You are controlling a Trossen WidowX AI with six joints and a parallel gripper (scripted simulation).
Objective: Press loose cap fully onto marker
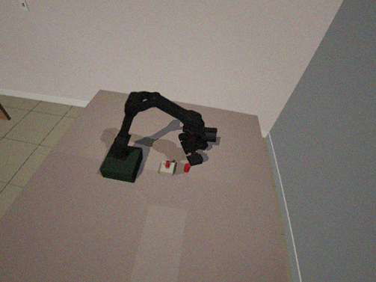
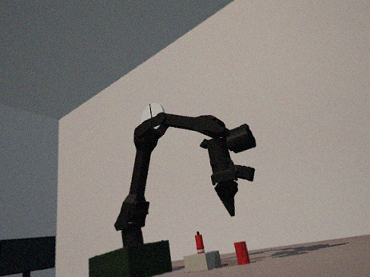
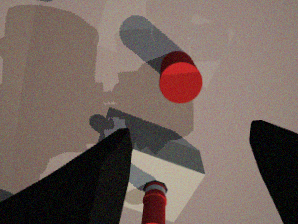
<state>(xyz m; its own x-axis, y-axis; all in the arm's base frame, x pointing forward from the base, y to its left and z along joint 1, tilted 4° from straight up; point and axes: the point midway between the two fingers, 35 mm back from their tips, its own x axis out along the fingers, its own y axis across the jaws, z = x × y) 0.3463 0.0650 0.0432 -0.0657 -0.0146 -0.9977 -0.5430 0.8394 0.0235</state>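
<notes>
Now: gripper tip 90 mm above the red cap. The rest, counted from my gripper tip: red marker 100 mm behind, 50 mm below, 30 mm to the right; then pale holder block 100 mm below, 100 mm behind, 30 mm to the right.
</notes>
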